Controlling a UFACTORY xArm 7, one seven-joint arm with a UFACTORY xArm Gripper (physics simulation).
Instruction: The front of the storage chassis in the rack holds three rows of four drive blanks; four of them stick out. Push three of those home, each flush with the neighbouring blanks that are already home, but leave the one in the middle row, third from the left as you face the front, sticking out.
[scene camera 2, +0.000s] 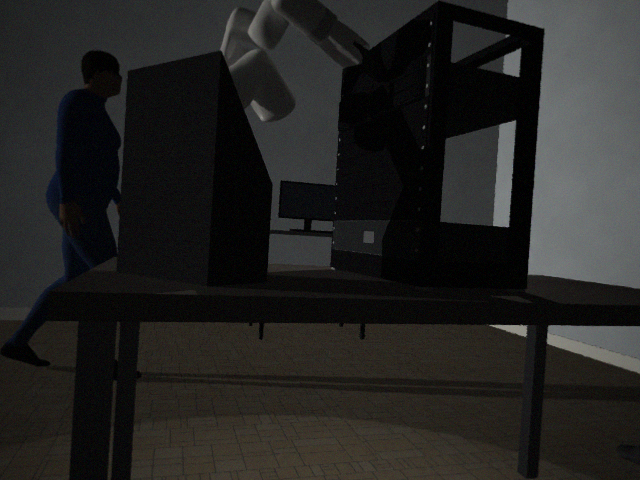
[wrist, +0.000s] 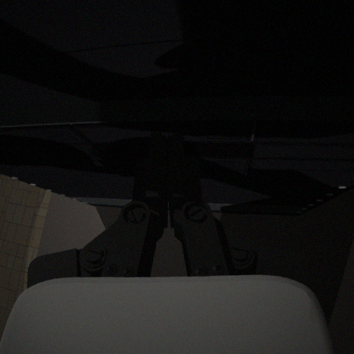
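Seen in the pictures: gripper, fingertip midpoint: (scene camera 2: 379, 74); arm's base, origin of the base link: (scene camera 2: 186, 119).
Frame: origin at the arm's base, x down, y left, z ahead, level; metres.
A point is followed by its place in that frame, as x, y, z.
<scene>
The black rack (scene camera 2: 521, 170) @[0.046, 0.163, 0.740] stands on the table at the right of the scene view. The storage chassis (scene camera 2: 480, 98) @[-0.111, 0.144, 0.632] sits in its upper part, its front in deep shadow. In the wrist view the chassis front (wrist: 292, 150) is very dark, with thin seams; single drive blanks, and which of them stick out, cannot be told. My gripper (wrist: 168, 151) is shut and empty, its fingertips in front of the dark face. In the scene view the gripper is a dark shape at the rack's upper front; its fingertips cannot be made out, nor whether they touch a blank.
A large dark cabinet with a sloping front (scene camera 2: 168, 170) @[0.117, -0.083, 0.000] stands left of the rack on the table (scene camera 2: 310, 308) @[0.347, -0.193, 0.302]. The white arm (scene camera 2: 263, 77) @[-0.140, 0.144, 0.127] reaches over behind it. A monitor (scene camera 2: 306, 200) is in the background. A person in blue (scene camera 2: 85, 149) is at the left, beyond the table.
</scene>
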